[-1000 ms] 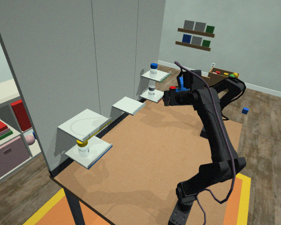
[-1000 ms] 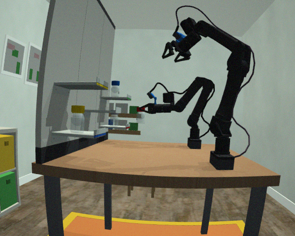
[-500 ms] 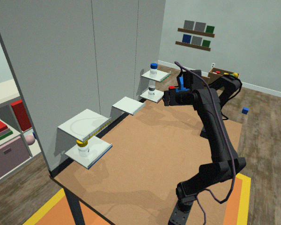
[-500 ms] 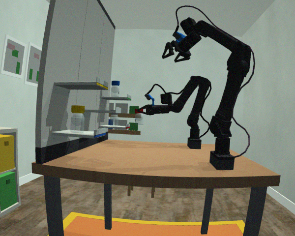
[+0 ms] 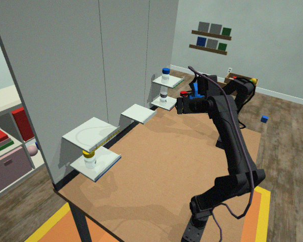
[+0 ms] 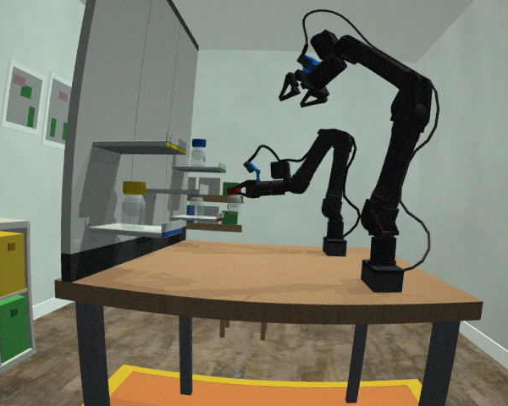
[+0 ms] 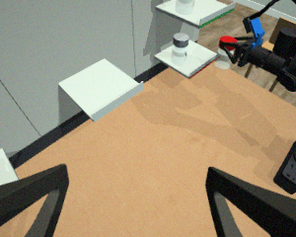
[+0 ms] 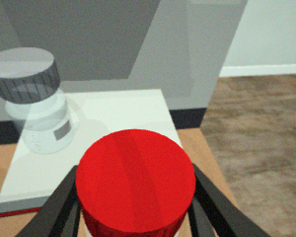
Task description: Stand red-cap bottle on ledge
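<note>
My right hand is 140 mm short of the grey-capped bottle, 80 mm to the right of it and 60 mm above it. Round my right hand: red-capped bottle 50 mm below; blue-capped bottle 140 mm ahead, 80 mm to the left, 130 mm above; grey wall panel 270 mm ahead, 400 mm to the left, 230 mm above.
</note>
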